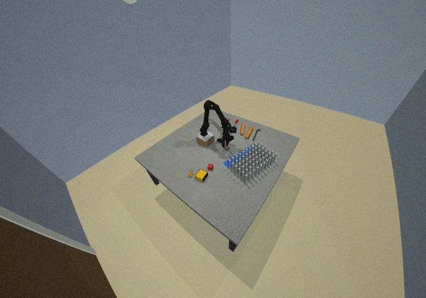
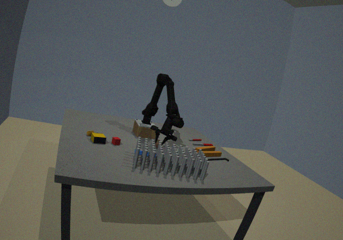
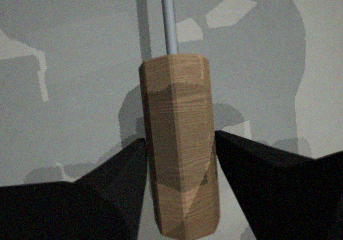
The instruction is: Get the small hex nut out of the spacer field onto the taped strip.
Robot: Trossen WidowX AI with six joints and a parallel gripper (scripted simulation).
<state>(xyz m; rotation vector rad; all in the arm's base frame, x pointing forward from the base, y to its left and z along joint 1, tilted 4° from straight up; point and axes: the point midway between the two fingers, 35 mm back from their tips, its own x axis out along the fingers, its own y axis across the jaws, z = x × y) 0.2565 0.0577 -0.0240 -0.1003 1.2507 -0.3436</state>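
My gripper tip is 10 cm short of the metal-shafted tool and 2 cm to the left of it. Round my gripper tip: blue taped strip: 19 cm ahead, 2 cm below, 1 cm to the left; then red cube: 30 cm to the right, 7 cm ahead; then yellow block: 42 cm to the right, 8 cm ahead.
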